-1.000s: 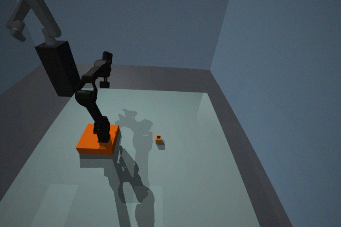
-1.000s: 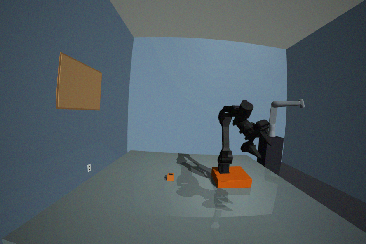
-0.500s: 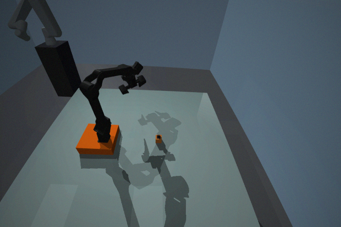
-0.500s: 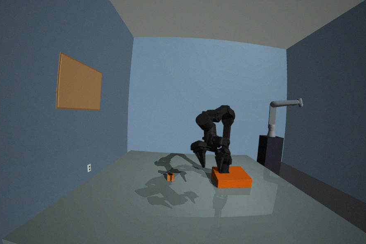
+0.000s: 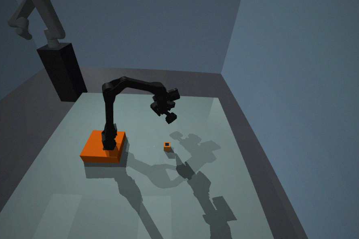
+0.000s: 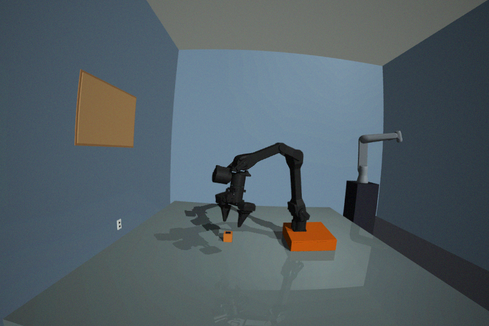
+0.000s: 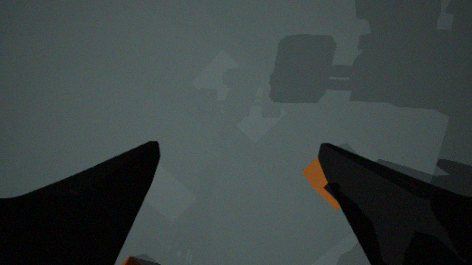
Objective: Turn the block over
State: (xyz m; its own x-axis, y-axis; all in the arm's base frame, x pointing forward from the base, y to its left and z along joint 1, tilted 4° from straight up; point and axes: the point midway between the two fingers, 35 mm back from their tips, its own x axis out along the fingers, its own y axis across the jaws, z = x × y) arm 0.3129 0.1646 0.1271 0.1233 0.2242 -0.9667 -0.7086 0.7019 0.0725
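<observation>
My gripper tip is 130 mm to the left of the orange block, 100 mm above it and 30 mm short of it.
</observation>
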